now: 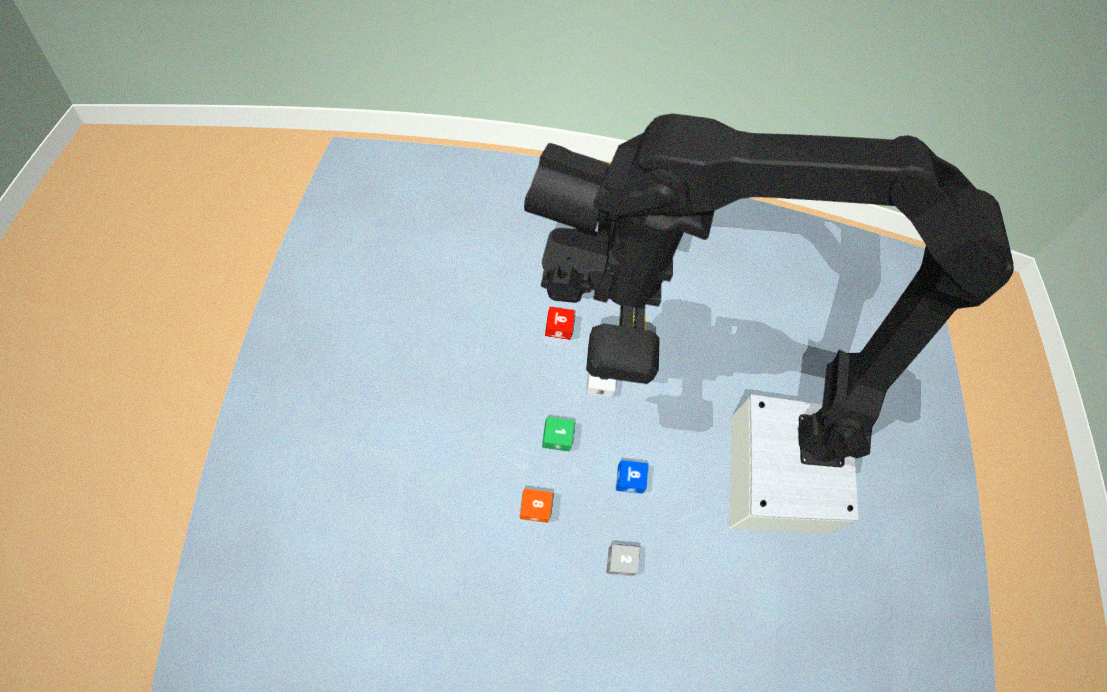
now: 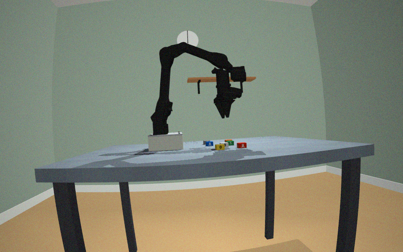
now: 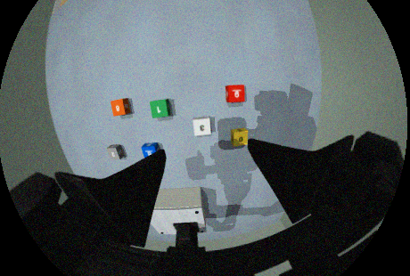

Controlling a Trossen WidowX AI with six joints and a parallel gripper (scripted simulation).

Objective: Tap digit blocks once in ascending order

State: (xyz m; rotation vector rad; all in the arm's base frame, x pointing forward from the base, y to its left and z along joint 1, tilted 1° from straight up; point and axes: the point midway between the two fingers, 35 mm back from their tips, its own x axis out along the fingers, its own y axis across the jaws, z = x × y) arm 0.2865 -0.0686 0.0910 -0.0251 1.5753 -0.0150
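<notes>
Right now the yellow block is 50 mm behind my gripper tip, 80 mm to the right of it and 120 mm below it. Also, from my gripper tip: red block 50 mm ahead, 70 mm to the right, 120 mm below; then white block 10 mm behind, 120 mm below; then green block 30 mm ahead, 80 mm to the left, 120 mm below.
</notes>
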